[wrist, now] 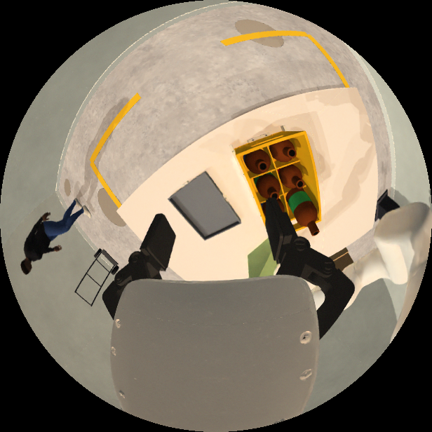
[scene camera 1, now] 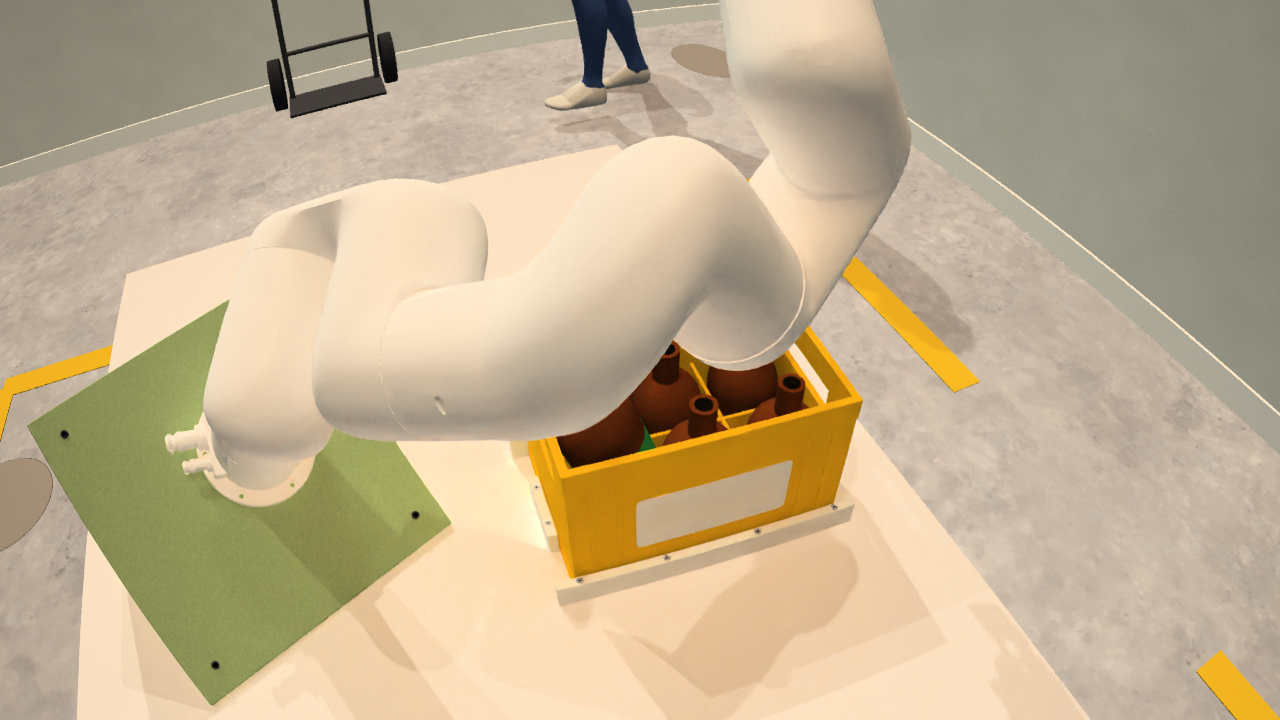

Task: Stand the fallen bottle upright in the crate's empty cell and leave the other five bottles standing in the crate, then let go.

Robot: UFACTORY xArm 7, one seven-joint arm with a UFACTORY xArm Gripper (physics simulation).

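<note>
The yellow crate stands on the table. The fallen brown bottle with a green band lies tilted at the crate's corner cell; in the wrist view its neck reaches over the near end wall. Standing brown bottles fill other cells; in the wrist view one bottle is directly behind the fallen one, and another is partly hidden by the right finger. My gripper is open and empty, high above the table; it does not show in the scene view, where the arm hides part of the crate.
A dark grey tray lies beside the crate. The arm's base stands on a green plate. White strips with screws run along the crate's foot. A person and a hand truck are beyond the table.
</note>
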